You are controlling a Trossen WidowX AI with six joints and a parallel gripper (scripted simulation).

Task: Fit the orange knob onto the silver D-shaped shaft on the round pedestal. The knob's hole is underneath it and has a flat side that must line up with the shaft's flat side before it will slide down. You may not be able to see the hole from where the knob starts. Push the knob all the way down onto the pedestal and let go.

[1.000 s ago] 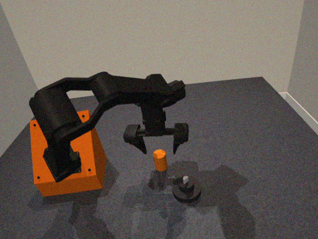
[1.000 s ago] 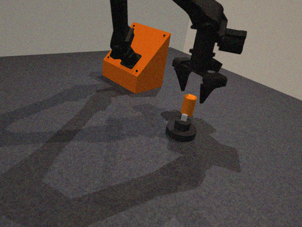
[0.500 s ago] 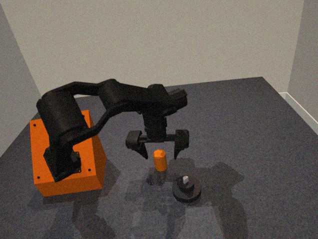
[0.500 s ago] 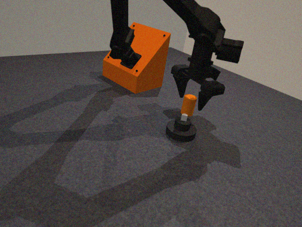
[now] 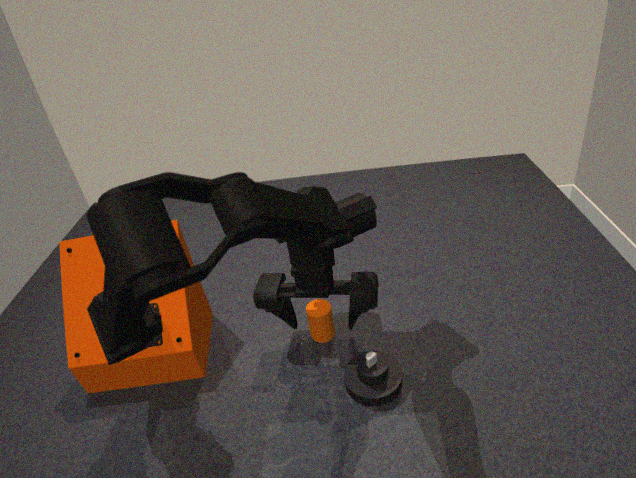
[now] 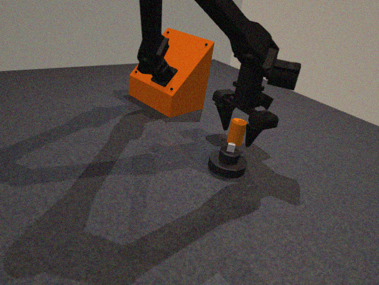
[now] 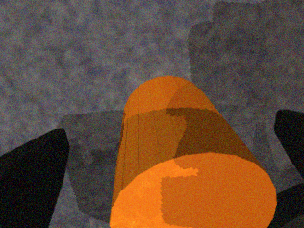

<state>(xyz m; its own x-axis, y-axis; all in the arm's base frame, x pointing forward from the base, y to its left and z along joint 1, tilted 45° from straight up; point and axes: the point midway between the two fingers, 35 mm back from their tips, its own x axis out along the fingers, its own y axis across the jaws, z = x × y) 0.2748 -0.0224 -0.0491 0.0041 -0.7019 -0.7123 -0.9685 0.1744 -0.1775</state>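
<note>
Now: gripper tip 110 mm to the left of the round pedestal, 60 mm short of it and 20 mm below it. The rest, counted from my gripper tip: orange knob (30 mm above).
</note>
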